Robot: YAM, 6 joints.
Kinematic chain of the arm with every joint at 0, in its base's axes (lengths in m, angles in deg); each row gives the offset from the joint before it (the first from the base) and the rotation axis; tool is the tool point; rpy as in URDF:
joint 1: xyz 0 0 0.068 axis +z
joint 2: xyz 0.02 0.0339 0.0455 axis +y
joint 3: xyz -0.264 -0.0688 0 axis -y
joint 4: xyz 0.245 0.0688 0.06 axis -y
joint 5: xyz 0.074 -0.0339 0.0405 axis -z
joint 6: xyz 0.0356 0 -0.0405 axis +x
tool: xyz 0 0 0 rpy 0 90 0
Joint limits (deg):
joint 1: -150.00..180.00
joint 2: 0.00..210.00
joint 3: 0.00..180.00
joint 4: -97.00..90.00
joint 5: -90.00..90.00
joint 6: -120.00..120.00
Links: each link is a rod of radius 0.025 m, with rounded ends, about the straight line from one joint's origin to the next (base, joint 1, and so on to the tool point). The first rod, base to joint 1, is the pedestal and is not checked.
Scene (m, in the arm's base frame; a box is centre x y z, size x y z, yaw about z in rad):
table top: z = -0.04
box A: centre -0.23 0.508 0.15 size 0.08 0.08 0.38 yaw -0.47
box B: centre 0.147 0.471 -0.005 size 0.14 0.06 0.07 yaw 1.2
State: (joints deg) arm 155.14 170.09 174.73 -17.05 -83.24 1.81
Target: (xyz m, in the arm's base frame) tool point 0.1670 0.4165 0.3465
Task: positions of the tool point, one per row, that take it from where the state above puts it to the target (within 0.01 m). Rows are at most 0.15 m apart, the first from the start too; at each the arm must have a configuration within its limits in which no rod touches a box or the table.
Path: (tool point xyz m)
1: -0.4835 0.3121 0.2964
2: -0.3902 0.3788 0.3669
3: -0.2857 0.4134 0.4321
4: -0.1809 0.4148 0.4905
5: -0.0972 0.4530 0.4554
6: -0.0059 0.4660 0.4189
7: 0.0847 0.4531 0.3822
8: 0.1670 0.4165 0.3465

